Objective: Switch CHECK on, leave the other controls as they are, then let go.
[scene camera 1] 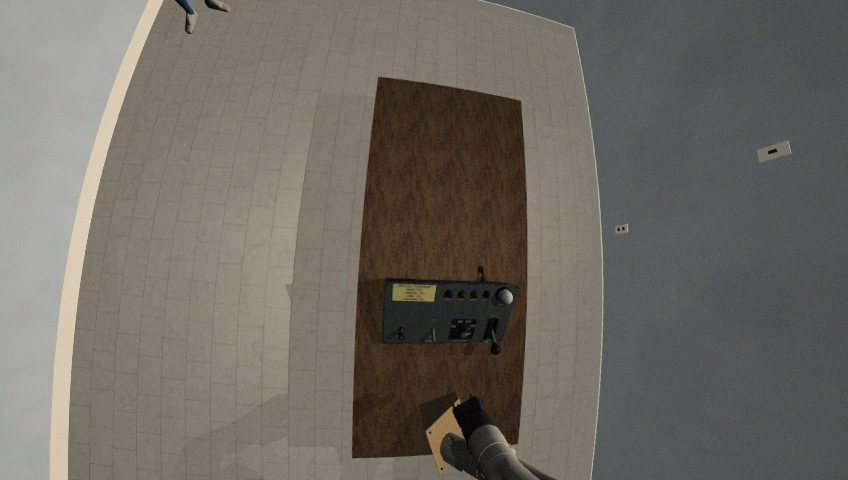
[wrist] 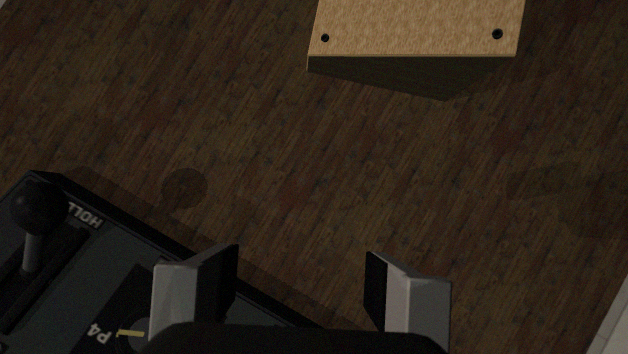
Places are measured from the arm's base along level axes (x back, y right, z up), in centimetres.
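Pixels of known places: gripper, fingertip midpoint: (scene camera 1: 462, 402) (wrist: 301, 275); arm's base at its link origin: (scene camera 1: 448, 445).
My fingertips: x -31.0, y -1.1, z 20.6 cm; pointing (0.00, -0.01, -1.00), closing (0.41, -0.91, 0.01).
Observation:
Ahead of a thing's pixels: the offset from my fingertips to its top centre. "pt": to the spot under its first point.
The dark control panel (scene camera 1: 416, 318) (wrist: 100, 270) stands on the table. The CHECK toggle @(dx -13.3, dy -4.6, dz -19.9 cm) (scene camera 1: 432, 335) is a small metal lever near its lower edge in the scene view, between the MODE control @(dx -15.0, dy -16.6, dz -19.1 cm) (scene camera 1: 400, 333) and the PROGRAM knob @(dx -13.7, dy +7.4, dz -19.8 cm) (scene camera 1: 464, 333) (wrist: 140, 336). Its on or off position is too small to read there, and it does not show in the wrist view. The knob's yellow mark is at P4. The black-balled lever @(dx -7.2, dy +19.1, dz -16.4 cm) (scene camera 1: 495, 348) (wrist: 39, 207) is at the HOLD end. My gripper (scene camera 1: 465, 399) (wrist: 301, 275) is open and empty, above the table beside the panel's edge, touching no control.
A light wooden board (scene camera 1: 443, 427) (wrist: 420, 25) with dark holes is near the arm, beyond the fingers in the wrist view. A white dome lamp @(pt dx -28.3, dy +19.6, dz -12.4 cm) (scene camera 1: 504, 296), small round buttons and a yellow label @(pt dx -30.3, dy -12.6, dz -16.5 cm) (scene camera 1: 413, 292) are on the panel. A small black crank or lever @(pt dx -36.7, dy +18.6, dz -30.7 cm) (scene camera 1: 481, 271) sticks out behind it.

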